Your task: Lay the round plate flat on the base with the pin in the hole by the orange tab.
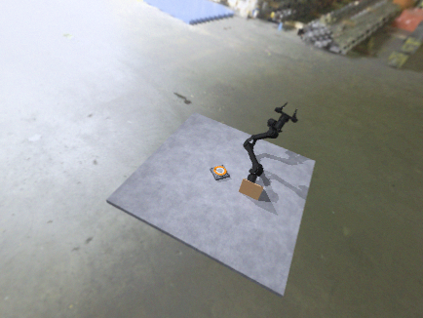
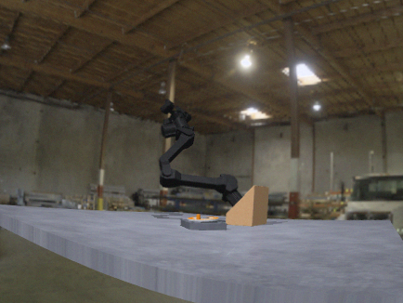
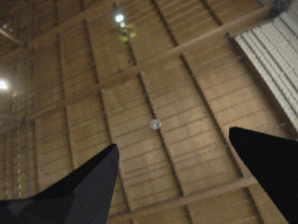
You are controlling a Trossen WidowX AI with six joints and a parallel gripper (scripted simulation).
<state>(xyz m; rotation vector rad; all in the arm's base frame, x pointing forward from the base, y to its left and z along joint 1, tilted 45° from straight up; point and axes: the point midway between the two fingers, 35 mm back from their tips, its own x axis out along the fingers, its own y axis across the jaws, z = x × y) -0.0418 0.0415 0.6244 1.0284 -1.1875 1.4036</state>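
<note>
The dark grey square base is 330 mm ahead of my gripper tip, 410 mm to the left of it and 550 mm below it.
</note>
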